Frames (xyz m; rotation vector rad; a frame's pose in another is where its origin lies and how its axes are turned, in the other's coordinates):
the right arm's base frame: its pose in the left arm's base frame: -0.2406 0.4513 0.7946 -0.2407 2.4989 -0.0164
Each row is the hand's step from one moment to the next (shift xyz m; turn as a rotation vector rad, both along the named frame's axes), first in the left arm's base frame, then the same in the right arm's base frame.
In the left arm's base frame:
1: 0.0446 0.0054 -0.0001 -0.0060 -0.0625 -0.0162
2: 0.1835 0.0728 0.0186 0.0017 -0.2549 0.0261
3: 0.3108 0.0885 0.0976 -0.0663 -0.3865 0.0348
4: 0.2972 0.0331 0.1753 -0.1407 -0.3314 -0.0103
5: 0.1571 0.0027 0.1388 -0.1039 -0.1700 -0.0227
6: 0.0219 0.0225 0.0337 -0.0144 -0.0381 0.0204
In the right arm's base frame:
1: -0.0362 -0.0022 0.0266 0.0253 -0.0593 0.0067
2: -0.1688 0.0394 0.0962 0.0283 -0.2527 -0.0315
3: -0.3186 0.0279 0.1081 0.1002 -0.3712 -0.0844
4: -0.3436 -0.0295 0.0348 0.1757 -0.3014 -0.0893
5: -0.2061 -0.0333 -0.0195 0.1254 -0.1481 -0.0504
6: -0.0410 0.0161 -0.0133 0.0061 -0.0364 -0.0266

